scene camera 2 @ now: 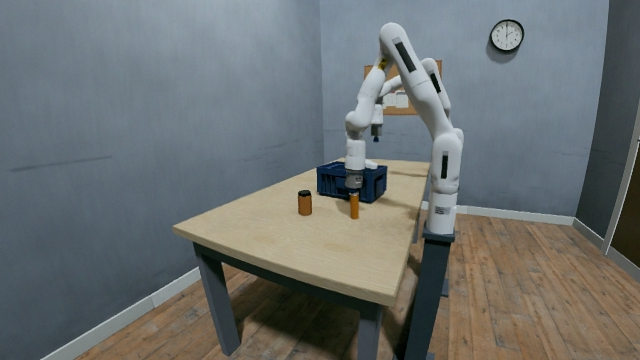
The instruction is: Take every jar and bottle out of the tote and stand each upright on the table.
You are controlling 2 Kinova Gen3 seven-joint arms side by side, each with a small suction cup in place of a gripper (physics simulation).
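Frame: origin at the left arm's base, x ahead, y left, z up, level; centimetres.
Where they show: left hand, its tool point: (352, 194); right hand, its tool point: (376, 141); left arm's base, origin of its link: (438, 228).
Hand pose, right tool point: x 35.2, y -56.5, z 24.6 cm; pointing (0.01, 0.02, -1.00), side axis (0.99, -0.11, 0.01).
Observation:
Things, the pixels of their top centre, and the offset from my right tool point. Level surfaces: height alone.
- orange jar with a black lid, centre of its top: (304, 191) dx +17.1, dy +58.8, dz -15.2 cm
- table, height of its surface: dz -24.6 cm
- slim orange bottle, centre of its top: (354, 191) dx -3.3, dy +56.4, dz -13.8 cm
- dark blue tote, centre of its top: (352, 166) dx +6.4, dy +27.5, dz -9.9 cm
An orange jar with a black lid (305, 203) stands upright on the table (280, 240). A slim orange bottle (354, 206) is upright to the right of the jar, its base on or very near the table top. My left gripper (354, 190) is directly above the bottle, with its suction cup against the bottle's top, shut on it. The dark blue tote (332, 185) stands behind the bottle; its inside is hidden from this view. My right gripper (376, 139) hangs high above and behind the tote, with nothing on its cup.
The left arm (421, 95) rises from a dark pedestal (427, 295) beside the table's right edge and reaches over the table, partly hiding the tote and the right arm. A grey-blue wall (150, 125) stands beyond the table's left side.

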